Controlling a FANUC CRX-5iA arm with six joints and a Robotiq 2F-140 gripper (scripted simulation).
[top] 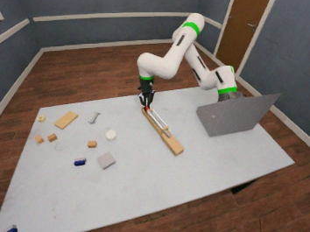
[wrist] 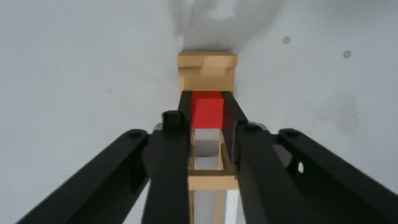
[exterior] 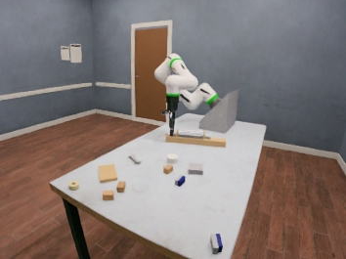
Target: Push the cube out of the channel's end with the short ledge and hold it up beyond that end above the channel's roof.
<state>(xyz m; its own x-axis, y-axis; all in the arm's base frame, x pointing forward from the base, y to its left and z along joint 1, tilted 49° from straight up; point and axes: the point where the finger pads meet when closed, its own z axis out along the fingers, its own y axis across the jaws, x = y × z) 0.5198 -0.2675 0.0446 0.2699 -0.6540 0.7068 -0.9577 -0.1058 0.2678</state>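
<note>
The tan channel lies 4 cm behind my hand, 14 cm to the left of it and 3 cm below it. Also, from my hand: red cube 3 cm below; white disc 29 cm ahead, 15 cm to the left, 6 cm below; thin grey stick 6 cm behind, 21 cm to the left, 3 cm below.
</note>
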